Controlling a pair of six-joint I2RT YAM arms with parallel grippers.
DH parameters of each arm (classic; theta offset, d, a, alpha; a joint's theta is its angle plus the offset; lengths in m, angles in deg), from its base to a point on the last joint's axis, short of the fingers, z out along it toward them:
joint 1: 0 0.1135 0.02 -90
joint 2: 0 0 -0.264 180
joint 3: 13.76 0 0.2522 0
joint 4: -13.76 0 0.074 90
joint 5: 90 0 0 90
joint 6: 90 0.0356 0 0
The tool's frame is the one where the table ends.
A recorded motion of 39 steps. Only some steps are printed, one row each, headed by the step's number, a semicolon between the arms.
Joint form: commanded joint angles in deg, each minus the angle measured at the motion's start. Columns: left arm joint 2, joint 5, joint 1, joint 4, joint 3, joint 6; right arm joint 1, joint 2, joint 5, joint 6, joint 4, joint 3.
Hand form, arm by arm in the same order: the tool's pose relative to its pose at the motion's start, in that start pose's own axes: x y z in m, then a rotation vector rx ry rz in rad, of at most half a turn. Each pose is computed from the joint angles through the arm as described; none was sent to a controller.
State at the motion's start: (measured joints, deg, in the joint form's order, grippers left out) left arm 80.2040 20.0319 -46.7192 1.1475 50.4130 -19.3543; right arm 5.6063 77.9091 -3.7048 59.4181 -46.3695 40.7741
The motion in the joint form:
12: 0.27 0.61 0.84 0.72 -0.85 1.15; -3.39 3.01 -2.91 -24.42 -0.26 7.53
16: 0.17 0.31 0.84 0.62 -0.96 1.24; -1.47 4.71 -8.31 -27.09 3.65 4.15
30: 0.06 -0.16 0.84 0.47 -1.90 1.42; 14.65 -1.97 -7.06 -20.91 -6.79 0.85
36: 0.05 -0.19 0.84 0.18 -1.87 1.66; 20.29 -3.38 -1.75 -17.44 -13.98 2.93
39: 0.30 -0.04 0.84 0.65 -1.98 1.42; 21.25 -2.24 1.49 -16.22 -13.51 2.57
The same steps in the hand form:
12: 0.0029 0.0059 0.0004 -0.0034 0.0032 0.0110; -0.0252 0.0211 -0.0199 -0.0871 -0.0233 -0.3743
16: 0.0034 0.0062 0.0001 -0.0089 0.0032 0.0119; -0.0142 0.0223 0.0000 -0.1405 0.0624 -0.4541
30: 0.0087 0.0084 0.0004 -0.0218 0.0159 0.0091; 0.0565 0.0117 -0.0081 -0.0180 0.1759 -0.6085
36: 0.0090 0.0085 0.0003 -0.0235 0.0196 0.0118; 0.0737 0.0083 -0.0210 0.0957 0.1394 -0.6460
39: 0.0095 0.0090 0.0014 -0.0205 0.0187 0.0083; 0.0747 0.0089 -0.0159 0.1410 0.0977 -0.6451

